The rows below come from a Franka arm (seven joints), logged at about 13 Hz.
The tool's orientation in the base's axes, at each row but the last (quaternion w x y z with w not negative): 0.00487 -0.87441 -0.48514 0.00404; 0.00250 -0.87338 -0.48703 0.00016; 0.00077 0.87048 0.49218 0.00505; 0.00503 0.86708 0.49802 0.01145; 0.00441 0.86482 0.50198 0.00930
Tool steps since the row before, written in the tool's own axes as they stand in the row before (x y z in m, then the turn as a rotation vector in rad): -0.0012 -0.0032 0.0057 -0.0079 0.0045 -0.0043; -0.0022 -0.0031 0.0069 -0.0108 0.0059 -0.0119; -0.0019 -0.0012 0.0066 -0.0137 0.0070 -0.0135; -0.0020 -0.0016 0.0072 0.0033 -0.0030 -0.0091; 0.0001 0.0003 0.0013 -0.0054 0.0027 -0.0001
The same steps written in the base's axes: -0.0034 0.0007 -0.0057 -0.0003 -0.0091 0.0043; -0.0038 -0.0002 -0.0069 -0.0006 -0.0123 0.0118; -0.0019 -0.0010 -0.0066 -0.0012 -0.0154 0.0134; -0.0022 -0.0009 -0.0073 -0.0012 0.0043 0.0091; 0.0003 -0.0001 -0.0013 -0.0003 -0.0060 0.0001
